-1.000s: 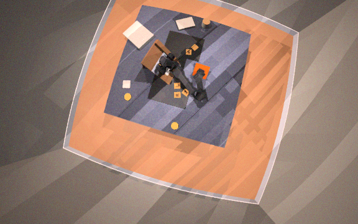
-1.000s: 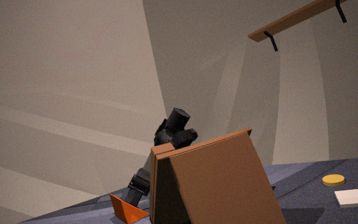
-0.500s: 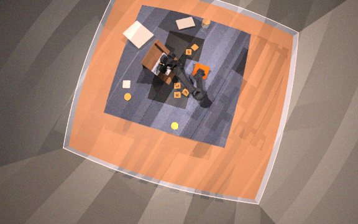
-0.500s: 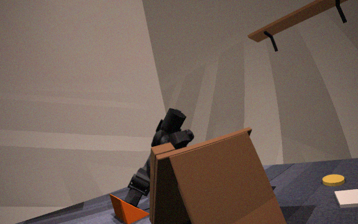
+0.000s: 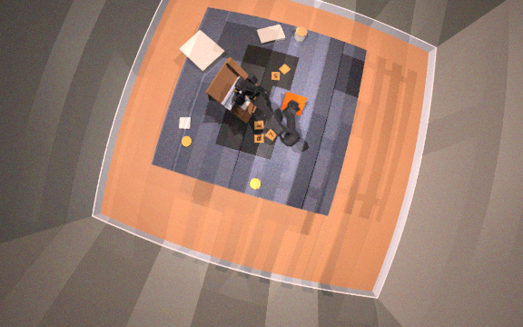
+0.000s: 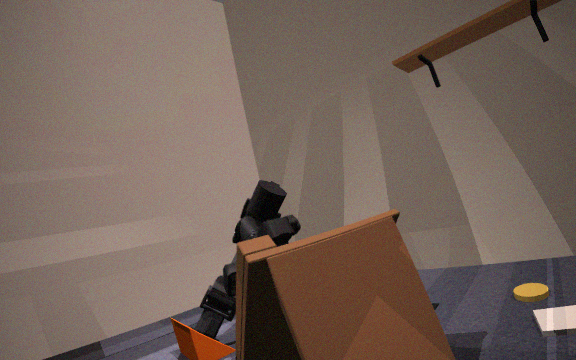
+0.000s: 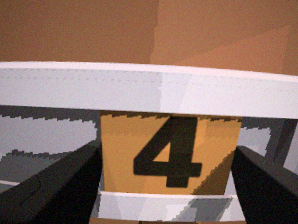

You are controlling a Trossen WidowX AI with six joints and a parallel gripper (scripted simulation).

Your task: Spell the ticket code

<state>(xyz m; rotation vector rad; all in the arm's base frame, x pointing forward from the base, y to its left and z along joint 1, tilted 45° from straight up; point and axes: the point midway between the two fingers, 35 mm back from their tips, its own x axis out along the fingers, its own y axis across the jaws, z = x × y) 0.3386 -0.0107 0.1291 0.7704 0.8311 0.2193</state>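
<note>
My gripper tip is now 8 cm above the white ticket, 5 cm past it and 4 cm to the right of it. From my gripper tip the other things lie so: orange tile (32 cm to the right, 20 cm behind, 16 cm below); orange tile marked 4 (right at my gripper tip); dark mat (16 cm below, 15 cm behind, 5 cm to the right).
</note>
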